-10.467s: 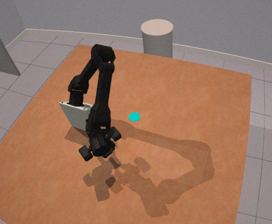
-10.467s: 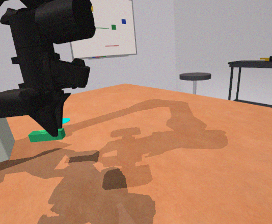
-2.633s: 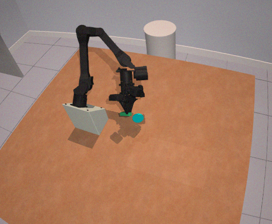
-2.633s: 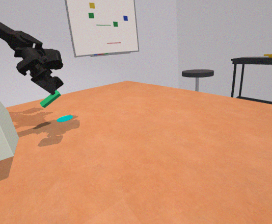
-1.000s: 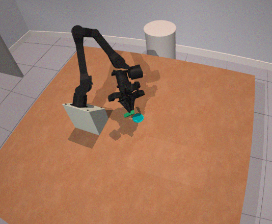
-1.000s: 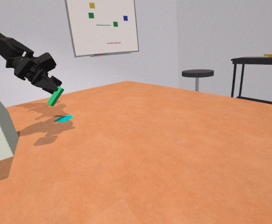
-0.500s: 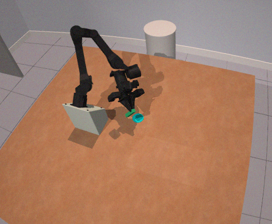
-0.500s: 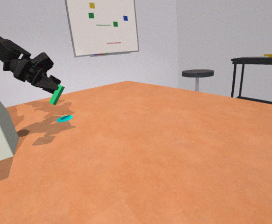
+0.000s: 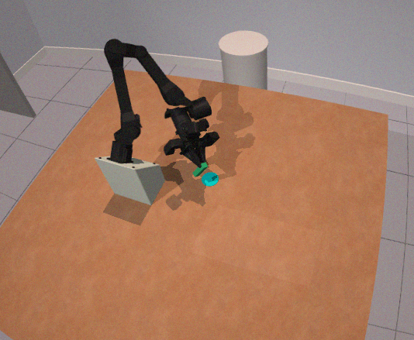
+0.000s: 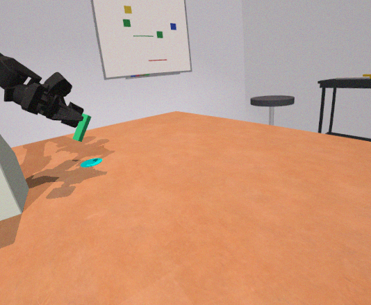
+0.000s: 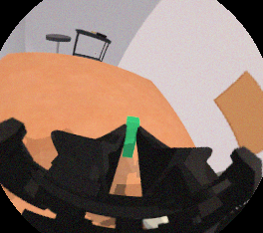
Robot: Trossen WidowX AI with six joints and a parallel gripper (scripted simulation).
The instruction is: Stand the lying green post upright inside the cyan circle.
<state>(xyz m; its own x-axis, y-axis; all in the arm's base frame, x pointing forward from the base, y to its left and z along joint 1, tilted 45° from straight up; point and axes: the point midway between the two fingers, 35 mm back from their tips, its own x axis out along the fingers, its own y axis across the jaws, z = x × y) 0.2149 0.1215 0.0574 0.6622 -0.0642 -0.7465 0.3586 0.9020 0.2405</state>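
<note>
Right now my gripper tip is 10 mm past the cyan circle, 40 mm to the right of it and 130 mm above it. The rest, counted from my gripper tip: green post (10 mm behind, 20 mm below).
</note>
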